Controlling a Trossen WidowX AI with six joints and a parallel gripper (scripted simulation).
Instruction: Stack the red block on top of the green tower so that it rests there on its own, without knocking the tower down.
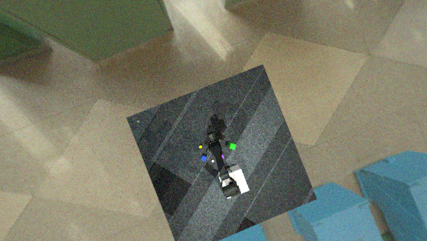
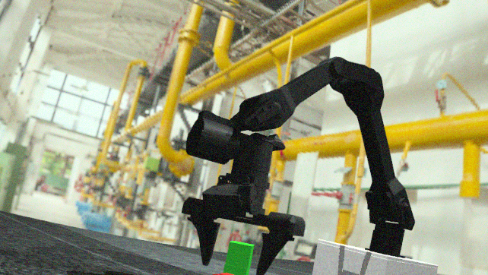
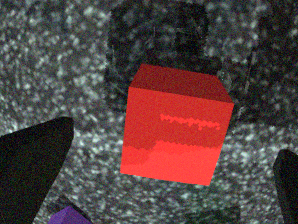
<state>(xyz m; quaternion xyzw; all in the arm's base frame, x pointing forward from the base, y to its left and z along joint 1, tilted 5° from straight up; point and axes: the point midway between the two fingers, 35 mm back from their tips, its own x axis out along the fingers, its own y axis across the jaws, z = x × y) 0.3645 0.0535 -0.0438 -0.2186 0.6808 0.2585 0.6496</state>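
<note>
Now: gripper tip 3 cm above the red block. Round my gripper tip: yellow block 13 cm to the left, 4 cm below, 1 cm behind; purple block 14 cm behind, 3 cm to the right, 3 cm below; blue block 13 cm to the left, 11 cm behind, 3 cm below.
</note>
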